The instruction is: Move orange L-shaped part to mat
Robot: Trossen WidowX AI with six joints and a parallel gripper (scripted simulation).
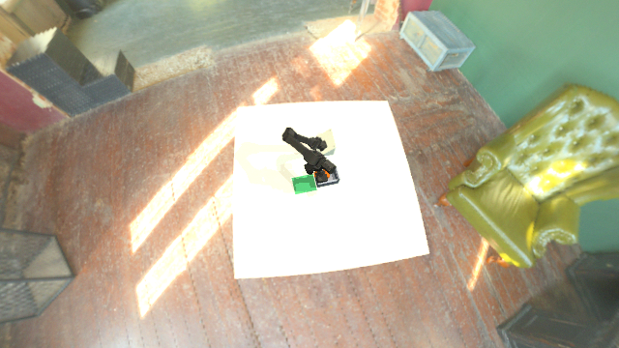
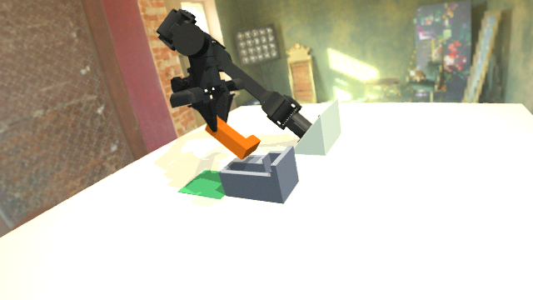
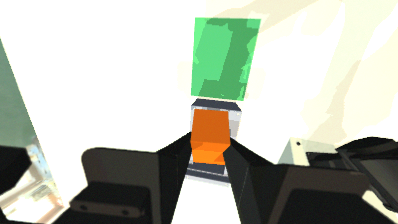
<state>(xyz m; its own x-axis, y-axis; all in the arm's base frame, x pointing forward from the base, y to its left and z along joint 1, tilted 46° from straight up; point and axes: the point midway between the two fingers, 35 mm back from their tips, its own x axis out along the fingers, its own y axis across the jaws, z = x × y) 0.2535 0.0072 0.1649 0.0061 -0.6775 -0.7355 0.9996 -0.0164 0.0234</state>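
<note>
Right now my gripper tip is 30 mm to the right of the orange L-shaped part, 30 mm above it and 10 mm past it. Round my gripper tip: green mat: 160 mm below, 90 mm to the right, 10 mm behind.
</note>
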